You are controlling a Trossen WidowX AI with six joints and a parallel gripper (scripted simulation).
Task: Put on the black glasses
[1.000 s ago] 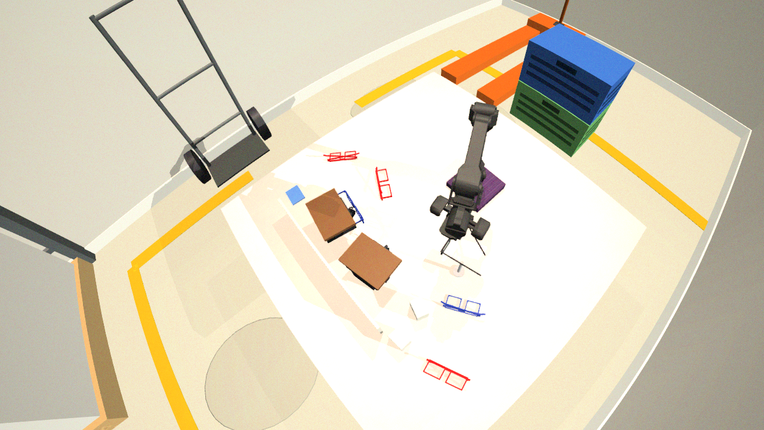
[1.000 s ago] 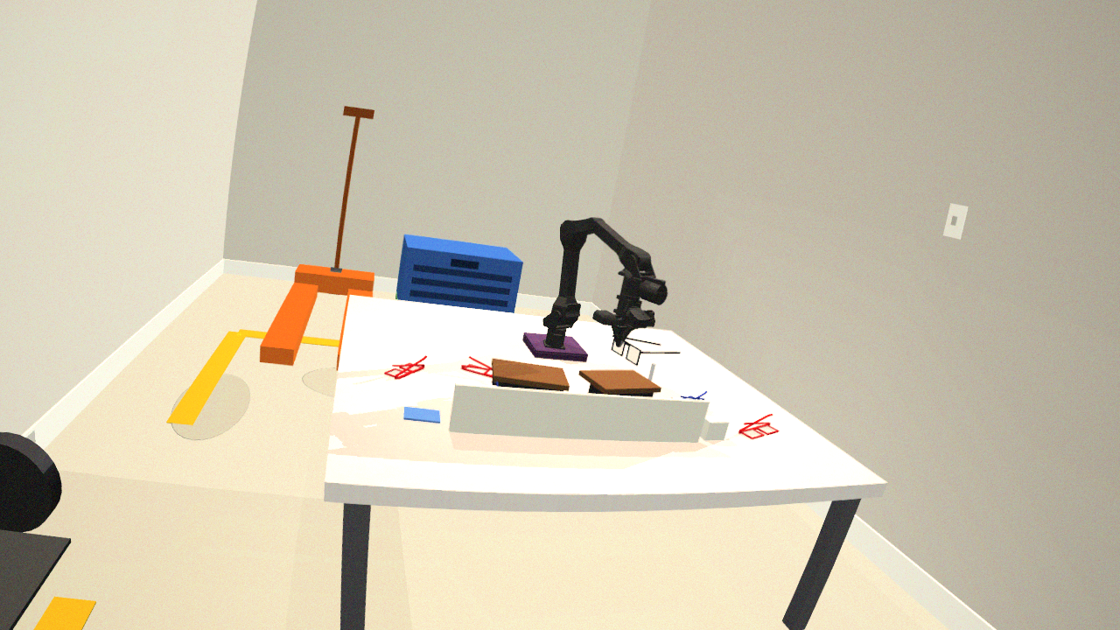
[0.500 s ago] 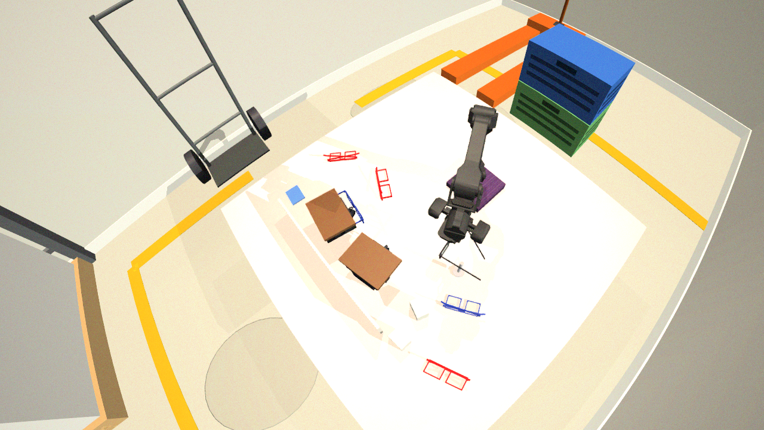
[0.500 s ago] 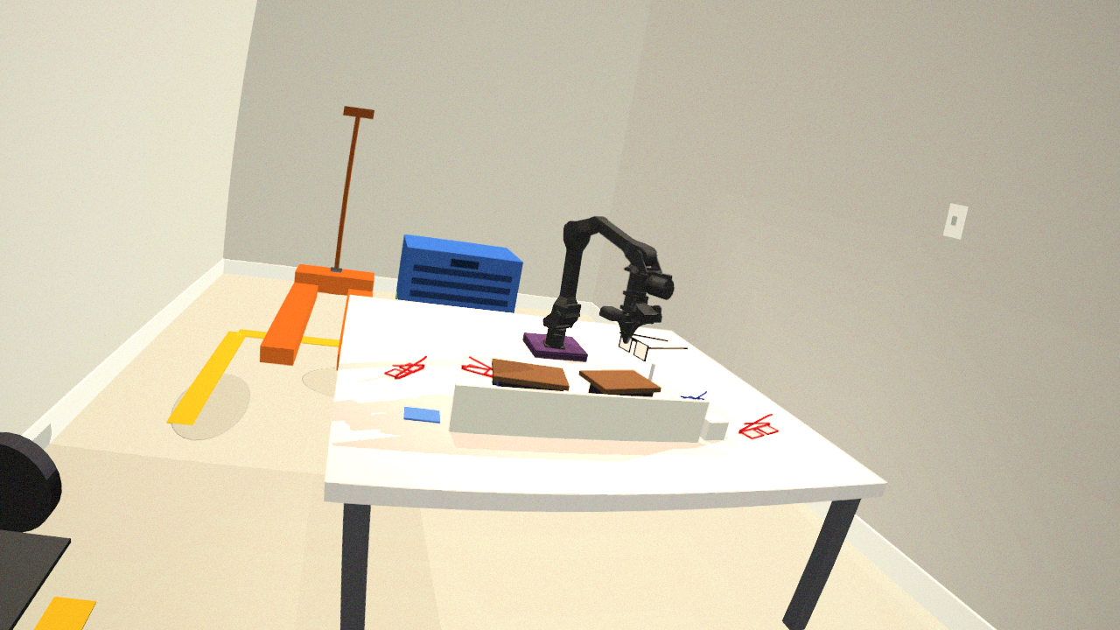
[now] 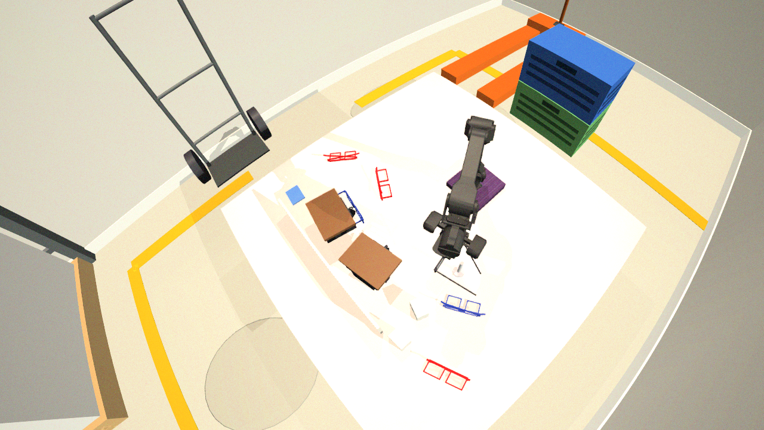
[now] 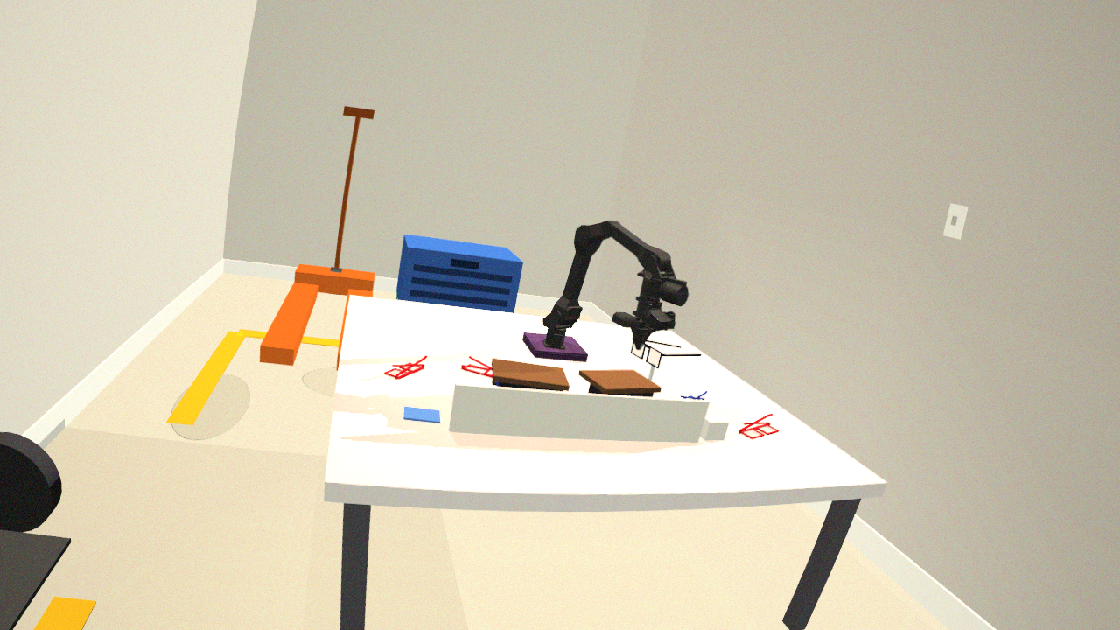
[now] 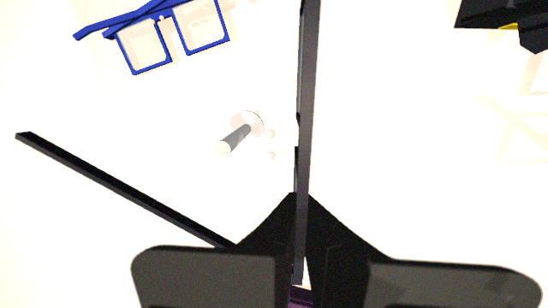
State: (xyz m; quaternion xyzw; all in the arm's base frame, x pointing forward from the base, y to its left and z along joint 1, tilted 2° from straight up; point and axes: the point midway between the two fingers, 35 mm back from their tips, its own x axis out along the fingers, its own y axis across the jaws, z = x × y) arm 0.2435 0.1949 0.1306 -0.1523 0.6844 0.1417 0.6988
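The grey peg lies 1 cm behind my gripper tip, 6 cm to the left of it and 10 cm below it. Round my gripper tip: low panel 37 cm ahead, 20 cm to the right, 7 cm below; blue tag 36 cm ahead, 55 cm to the right, 12 cm below.
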